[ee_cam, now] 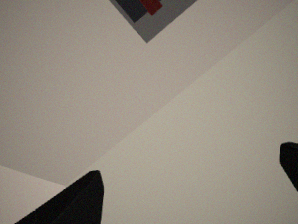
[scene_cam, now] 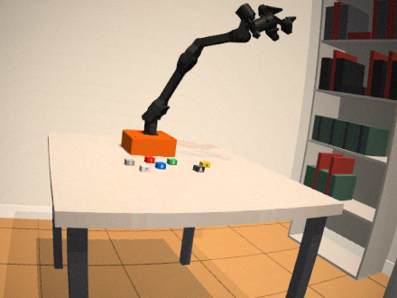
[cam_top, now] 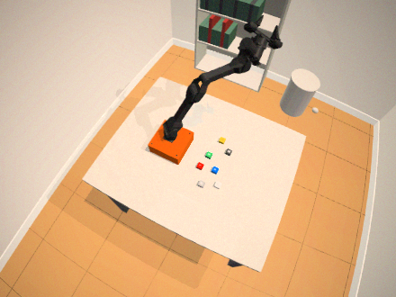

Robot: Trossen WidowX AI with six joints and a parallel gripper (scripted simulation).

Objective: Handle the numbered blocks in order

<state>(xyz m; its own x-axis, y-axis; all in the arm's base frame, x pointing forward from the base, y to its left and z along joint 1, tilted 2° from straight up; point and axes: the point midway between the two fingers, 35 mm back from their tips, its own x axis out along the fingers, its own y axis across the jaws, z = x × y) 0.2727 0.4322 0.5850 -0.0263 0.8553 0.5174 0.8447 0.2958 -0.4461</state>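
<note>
My gripper tip is now 67 cm above the blue block, 48 cm to the left of it and 2 cm short of it. From my gripper tip the other things lie so: yellow block 67 cm below, 29 cm to the right, 3 cm behind; then green block 67 cm below, 41 cm to the right, 5 cm behind; then black block 67 cm below, 34 cm to the right, 4 cm ahead.
</note>
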